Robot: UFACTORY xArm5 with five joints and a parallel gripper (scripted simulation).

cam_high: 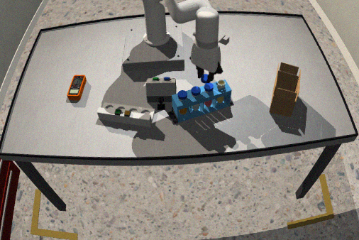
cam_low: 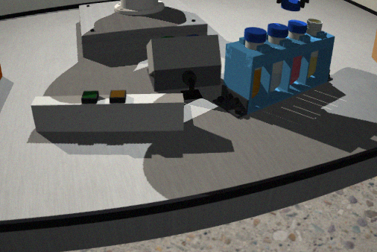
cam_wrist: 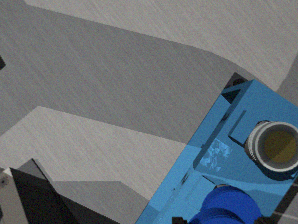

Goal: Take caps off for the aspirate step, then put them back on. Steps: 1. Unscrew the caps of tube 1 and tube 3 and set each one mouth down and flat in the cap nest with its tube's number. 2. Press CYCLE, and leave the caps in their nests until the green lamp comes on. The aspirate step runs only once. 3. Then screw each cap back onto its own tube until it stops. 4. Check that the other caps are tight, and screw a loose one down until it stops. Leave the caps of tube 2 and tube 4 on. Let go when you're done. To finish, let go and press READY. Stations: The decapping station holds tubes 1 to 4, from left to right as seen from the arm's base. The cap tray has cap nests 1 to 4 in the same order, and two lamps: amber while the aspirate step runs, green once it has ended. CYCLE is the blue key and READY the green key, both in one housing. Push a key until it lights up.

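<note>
My gripper is now 10 mm short of the blue cap, 10 mm to the right of it and 60 mm above it. The rest, counted from my hand: blue key (90 mm behind, 140 mm to the right, 110 mm below); green key (90 mm behind, 190 mm to the right, 110 mm below); grey key housing (70 mm behind, 170 mm to the right, 120 mm below).
</note>
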